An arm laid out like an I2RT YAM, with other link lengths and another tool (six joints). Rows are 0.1 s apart.
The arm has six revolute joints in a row. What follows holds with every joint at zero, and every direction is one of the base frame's. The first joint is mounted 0.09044 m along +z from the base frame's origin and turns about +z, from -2.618 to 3.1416 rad. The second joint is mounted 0.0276 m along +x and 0.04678 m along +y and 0.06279 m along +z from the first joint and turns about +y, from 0 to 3.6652 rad. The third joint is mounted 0.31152 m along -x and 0.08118 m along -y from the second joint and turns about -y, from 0 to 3.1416 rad. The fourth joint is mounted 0.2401 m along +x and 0.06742 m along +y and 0.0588 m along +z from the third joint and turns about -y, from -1.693 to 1.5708 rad. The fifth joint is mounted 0.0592 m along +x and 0.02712 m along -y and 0.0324 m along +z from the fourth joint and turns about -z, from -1.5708 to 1.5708 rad. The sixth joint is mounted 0.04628 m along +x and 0.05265 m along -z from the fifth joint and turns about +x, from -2.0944 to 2.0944 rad. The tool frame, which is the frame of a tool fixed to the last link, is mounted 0.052 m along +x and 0.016 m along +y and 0.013 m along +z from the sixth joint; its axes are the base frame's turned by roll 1.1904, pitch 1.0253 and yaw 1.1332 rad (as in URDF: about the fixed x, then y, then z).
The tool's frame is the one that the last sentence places.
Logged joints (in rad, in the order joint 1, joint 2, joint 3, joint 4, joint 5, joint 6), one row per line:
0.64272, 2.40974, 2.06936, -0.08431, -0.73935, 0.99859
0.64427, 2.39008, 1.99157, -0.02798, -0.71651, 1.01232
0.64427, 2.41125, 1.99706, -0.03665, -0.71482, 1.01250
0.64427, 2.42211, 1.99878, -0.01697, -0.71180, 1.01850
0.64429, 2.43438, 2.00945, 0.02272, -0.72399, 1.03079
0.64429, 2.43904, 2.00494, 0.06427, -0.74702, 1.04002
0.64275, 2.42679, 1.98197, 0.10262, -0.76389, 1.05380
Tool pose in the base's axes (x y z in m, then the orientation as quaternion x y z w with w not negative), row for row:
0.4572, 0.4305, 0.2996, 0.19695, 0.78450, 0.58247, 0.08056
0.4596, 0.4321, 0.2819, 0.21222, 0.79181, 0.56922, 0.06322
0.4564, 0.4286, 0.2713, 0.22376, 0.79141, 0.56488, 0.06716
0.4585, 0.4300, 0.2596, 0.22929, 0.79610, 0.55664, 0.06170
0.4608, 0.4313, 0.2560, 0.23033, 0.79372, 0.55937, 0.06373
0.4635, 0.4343, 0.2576, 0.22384, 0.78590, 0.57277, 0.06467
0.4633, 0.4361, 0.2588, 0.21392, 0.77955, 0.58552, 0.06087
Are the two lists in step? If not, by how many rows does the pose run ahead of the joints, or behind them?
The pose runs 1 row behind the joints: the pose in row i belongs to the joints in row i - 1.
